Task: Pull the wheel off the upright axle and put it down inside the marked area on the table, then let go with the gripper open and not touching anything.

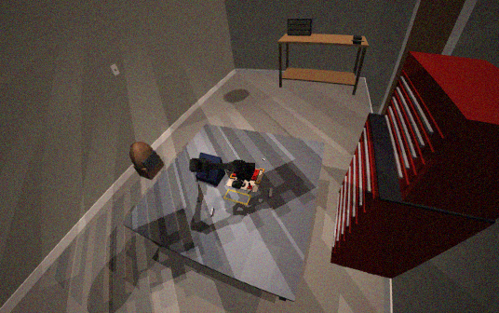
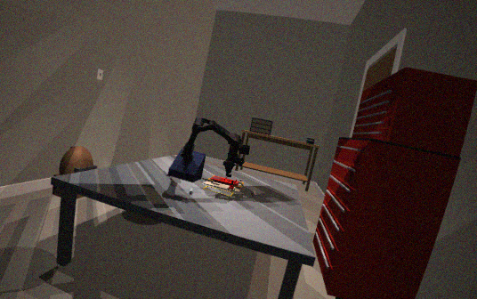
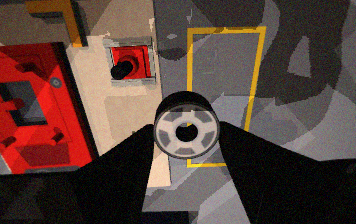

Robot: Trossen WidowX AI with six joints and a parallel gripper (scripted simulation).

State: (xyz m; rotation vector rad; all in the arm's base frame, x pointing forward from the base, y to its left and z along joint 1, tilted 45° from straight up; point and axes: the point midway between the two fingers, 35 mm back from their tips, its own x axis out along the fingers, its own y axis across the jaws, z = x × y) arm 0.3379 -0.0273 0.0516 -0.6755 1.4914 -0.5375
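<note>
Now: the dark axle 3 cm ahead of my gripper tip, 5 cm to the left of it and 7 cm below it. The rest, counted from my gripper tip: wheel (right at my gripper tip); then beige board (4 cm behind, 15 cm to the left, 10 cm below).
</note>
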